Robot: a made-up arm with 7 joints.
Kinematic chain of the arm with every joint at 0, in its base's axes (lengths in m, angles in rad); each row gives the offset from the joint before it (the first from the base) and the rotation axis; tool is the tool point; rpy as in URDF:
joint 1: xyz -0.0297 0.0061 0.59 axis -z
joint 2: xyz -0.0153 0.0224 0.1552 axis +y
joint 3: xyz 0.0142 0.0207 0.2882 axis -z
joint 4: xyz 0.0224 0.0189 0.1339 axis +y
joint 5: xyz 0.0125 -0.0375 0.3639 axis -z
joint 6: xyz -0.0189 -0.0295 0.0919 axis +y
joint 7: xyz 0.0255 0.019 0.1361 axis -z
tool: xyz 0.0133 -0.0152 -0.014 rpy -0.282 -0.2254 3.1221
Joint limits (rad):
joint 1: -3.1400..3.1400
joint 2: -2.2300..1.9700
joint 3: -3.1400..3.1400
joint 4: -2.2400..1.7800
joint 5: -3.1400..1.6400
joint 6: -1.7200..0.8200
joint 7: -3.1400..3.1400
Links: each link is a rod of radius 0.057 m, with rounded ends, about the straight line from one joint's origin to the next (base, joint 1, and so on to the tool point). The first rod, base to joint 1, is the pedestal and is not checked.
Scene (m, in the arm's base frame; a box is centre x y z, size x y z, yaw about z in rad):
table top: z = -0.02
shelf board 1: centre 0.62 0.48 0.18 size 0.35 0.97 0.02 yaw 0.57
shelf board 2: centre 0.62 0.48 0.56 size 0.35 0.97 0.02 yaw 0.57
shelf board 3: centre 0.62 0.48 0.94 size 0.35 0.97 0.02 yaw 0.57
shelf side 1: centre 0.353 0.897 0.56 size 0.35 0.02 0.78 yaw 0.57
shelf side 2: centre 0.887 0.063 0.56 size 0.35 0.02 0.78 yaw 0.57
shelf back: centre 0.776 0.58 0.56 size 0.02 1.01 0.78 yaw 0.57
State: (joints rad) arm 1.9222 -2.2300 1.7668 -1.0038 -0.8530 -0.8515 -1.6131
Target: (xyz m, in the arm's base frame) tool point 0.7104 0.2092 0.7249
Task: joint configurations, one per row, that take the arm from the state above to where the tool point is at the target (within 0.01 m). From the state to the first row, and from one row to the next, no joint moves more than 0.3 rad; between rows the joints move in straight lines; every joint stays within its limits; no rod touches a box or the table.
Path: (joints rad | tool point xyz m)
1: 1.7633 -2.1800 1.5593 -1.2240 -0.8450 -0.9914 -1.6312 | 0.6031 0.3169 0.3584
2: 1.6045 -2.1300 1.3517 -1.4443 -0.8370 -1.1313 -1.6493 | 0.5132 0.2593 0.3524
3: 1.4456 -2.0800 1.1442 -1.6645 -0.8290 -1.2712 -1.6674 | 0.4018 0.1964 0.3471
4: 1.5420 -2.0570 1.3663 -1.7946 -0.7899 -1.2355 -1.6692 | 0.4593 0.1532 0.4760
5: 1.6384 -2.0340 1.5883 -1.9247 -0.7508 -1.1998 -1.6711 | 0.4769 0.1009 0.6057
6: 1.7348 -2.0110 1.8104 -2.0547 -0.7116 -1.1641 -1.6730 | 0.4555 0.0458 0.7249
7: 1.8364 -1.9916 1.8732 -1.8331 -0.7358 -1.0720 -1.6583 | 0.5512 0.0972 0.7282
8: 1.9380 -1.9721 1.9359 -1.6114 -0.7600 -0.9800 -1.6437 | 0.6366 0.1525 0.7291
9: 2.0396 -1.9526 1.9987 -1.3897 -0.7841 -0.8879 -1.6290 | 0.7104 0.2092 0.7249

